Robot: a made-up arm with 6 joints.
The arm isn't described. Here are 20 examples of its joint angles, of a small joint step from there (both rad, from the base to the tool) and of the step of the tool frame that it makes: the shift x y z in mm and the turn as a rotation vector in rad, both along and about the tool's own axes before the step.
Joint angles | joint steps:
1: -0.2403 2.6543 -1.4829 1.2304 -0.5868 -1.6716 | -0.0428 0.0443 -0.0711 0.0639 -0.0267 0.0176
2: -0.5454 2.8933 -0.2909 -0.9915 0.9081 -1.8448 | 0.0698 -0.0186 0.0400 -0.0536 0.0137 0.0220
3: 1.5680 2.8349 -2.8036 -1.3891 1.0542 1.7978 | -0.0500 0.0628 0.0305 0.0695 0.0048 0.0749
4: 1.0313 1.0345 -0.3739 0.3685 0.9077 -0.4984 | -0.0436 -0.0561 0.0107 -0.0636 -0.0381 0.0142
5: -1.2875 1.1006 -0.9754 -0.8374 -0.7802 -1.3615 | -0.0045 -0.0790 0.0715 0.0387 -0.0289 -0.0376
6: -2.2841 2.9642 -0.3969 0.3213 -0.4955 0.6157 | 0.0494 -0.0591 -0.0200 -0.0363 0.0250 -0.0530
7: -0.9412 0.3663 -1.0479 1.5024 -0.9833 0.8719 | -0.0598 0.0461 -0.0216 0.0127 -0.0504 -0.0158
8: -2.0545 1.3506 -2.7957 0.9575 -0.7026 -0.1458 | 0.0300 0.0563 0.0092 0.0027 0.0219 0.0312
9: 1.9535 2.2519 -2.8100 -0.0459 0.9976 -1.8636 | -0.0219 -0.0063 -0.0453 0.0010 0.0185 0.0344
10: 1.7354 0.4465 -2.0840 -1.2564 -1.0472 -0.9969 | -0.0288 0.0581 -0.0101 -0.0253 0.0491 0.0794
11: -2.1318 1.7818 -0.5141 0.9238 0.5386 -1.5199 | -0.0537 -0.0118 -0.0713 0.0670 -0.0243 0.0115
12: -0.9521 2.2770 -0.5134 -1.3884 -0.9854 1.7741 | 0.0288 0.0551 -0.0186 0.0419 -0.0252 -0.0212
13: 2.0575 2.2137 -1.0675 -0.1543 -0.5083 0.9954 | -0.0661 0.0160 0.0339 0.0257 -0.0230 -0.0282
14: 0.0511 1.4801 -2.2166 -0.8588 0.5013 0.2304 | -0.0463 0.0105 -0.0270 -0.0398 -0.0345 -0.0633
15: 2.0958 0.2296 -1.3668 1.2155 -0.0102 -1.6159 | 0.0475 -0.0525 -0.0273 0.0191 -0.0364 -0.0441
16: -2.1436 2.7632 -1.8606 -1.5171 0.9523 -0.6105 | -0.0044 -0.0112 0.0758 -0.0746 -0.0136 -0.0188
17: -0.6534 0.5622 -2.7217 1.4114 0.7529 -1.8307 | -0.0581 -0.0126 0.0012 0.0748 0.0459 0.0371
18: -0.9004 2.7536 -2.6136 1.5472 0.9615 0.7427 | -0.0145 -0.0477 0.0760 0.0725 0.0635 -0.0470
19: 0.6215 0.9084 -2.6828 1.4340 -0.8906 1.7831 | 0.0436 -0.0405 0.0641 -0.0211 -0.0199 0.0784
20: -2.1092 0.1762 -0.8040 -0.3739 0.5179 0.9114 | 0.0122 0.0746 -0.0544 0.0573 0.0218 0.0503
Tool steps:
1: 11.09 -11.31 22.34 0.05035 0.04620 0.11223
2: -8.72 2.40 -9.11 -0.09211 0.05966 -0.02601
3: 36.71 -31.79 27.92 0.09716 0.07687 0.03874
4: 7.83 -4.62 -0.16 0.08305 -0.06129 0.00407
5: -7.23 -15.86 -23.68 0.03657 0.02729 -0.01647
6: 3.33 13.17 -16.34 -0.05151 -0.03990 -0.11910
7: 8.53 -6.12 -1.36 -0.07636 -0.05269 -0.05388
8: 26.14 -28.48 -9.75 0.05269 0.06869 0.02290
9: 12.85 -4.45 -9.09 0.02532 0.02906 0.04411
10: -16.34 33.49 8.98 -0.08947 -0.02317 0.09134
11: -13.50 -19.85 -12.40 0.08439 -0.11070 0.08392
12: -7.07 -3.70 15.61 -0.01258 0.01040 0.01545
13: -15.13 -28.15 -0.27 0.06018 -0.03464 0.03310
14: -2.27 -10.06 3.60 0.05794 -0.03310 -0.11362
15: -13.39 -24.97 -20.75 0.05504 -0.07454 0.02257
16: -1.11 6.25 0.24 0.02187 0.00379 -0.11286
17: -19.08 21.55 13.12 -0.07085 -0.05044 0.04722
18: 15.52 9.02 -9.49 -0.00271 0.06702 0.01669
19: 7.87 12.18 7.14 -0.03537 -0.02386 0.07165
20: -9.79 11.23 16.44 0.00287 0.05967 0.09872
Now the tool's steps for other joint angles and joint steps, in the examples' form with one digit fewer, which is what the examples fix.
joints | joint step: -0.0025 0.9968 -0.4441 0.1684 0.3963 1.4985 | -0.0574 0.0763 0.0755 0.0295 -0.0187 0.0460
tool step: -4.9 -9.6 16.8 0.1239 -0.0421 0.1293
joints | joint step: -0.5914 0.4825 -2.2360 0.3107 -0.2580 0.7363 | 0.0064 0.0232 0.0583 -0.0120 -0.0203 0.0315
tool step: 11.4 -24.6 0.9 0.0560 0.0257 0.0191
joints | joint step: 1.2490 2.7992 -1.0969 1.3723 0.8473 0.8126 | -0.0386 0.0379 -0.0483 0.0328 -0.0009 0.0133
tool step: -7.6 20.3 -2.5 -0.0422 0.0433 0.0527
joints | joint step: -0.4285 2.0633 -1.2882 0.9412 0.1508 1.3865 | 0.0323 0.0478 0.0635 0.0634 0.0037 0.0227
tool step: -9.8 -28.2 19.6 0.0970 -0.0555 0.0756
